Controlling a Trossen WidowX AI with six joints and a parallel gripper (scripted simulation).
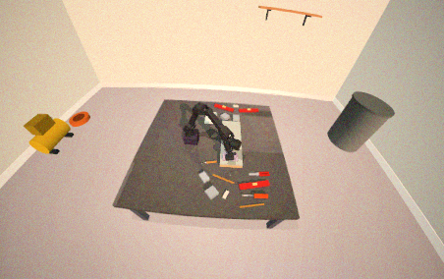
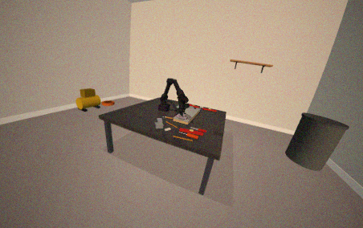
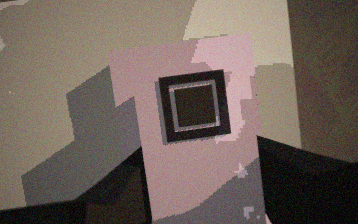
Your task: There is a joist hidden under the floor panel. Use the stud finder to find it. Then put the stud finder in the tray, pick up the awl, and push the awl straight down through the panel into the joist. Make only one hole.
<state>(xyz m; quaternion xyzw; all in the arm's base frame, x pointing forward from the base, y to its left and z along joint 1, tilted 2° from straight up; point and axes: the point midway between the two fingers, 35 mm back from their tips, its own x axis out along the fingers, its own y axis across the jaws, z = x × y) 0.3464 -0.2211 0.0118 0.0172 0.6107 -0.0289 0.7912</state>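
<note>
Right now my gripper tip is 540 mm to the right of the white tray, 170 mm past it and 50 mm above it. Round my gripper tip: awl (190 mm behind, 60 mm below, 20 mm to the right); then stud finder (20 mm above, 10 mm ahead).
</note>
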